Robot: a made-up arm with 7 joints.
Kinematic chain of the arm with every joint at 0, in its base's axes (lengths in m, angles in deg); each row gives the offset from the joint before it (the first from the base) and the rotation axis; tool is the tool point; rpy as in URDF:
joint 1: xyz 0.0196 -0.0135 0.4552 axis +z
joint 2: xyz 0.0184 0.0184 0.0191 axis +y
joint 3: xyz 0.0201 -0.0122 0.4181 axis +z
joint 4: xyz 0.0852 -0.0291 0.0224 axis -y
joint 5: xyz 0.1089 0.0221 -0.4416 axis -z
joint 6: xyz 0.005 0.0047 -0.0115 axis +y
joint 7: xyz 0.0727 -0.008 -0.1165 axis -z
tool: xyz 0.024 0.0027 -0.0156 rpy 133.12 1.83 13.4
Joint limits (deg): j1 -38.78..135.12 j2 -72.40..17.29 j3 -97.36..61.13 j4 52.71..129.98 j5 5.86..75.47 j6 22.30..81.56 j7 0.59..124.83
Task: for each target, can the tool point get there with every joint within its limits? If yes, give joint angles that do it. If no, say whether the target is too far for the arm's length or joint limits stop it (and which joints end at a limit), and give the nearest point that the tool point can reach.
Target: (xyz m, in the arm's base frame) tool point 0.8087 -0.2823 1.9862
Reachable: no: too far | nearest point 0.5150 -0.1822 1.4106 | short by 0.654 m
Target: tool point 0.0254 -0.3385 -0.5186
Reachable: no: joint limits stop it (at a limit: joint 2, joint 3, joint 4, joint 5, joint 6) | nearest point 0.0287 -0.5258 0.4403 | short by 0.977 m
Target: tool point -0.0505 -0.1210 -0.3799
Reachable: no: joint limits stop it (at a limit: joint 2, joint 3, joint 4, joint 5, joint 6) | nearest point -0.2582 -0.4395 0.4415 | short by 0.905 m
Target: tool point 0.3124 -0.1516 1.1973
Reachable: yes | joints 82.84 -64.97 -27.67 86.05 12.35 72.44 50.23
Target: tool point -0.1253 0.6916 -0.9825
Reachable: no: too far | nearest point -0.1047 0.5916 0.3970 | short by 1.383 m
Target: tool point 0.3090 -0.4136 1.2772
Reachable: yes | joints 54.93 -38.73 -61.37 116.27 64.91 74.65 50.67
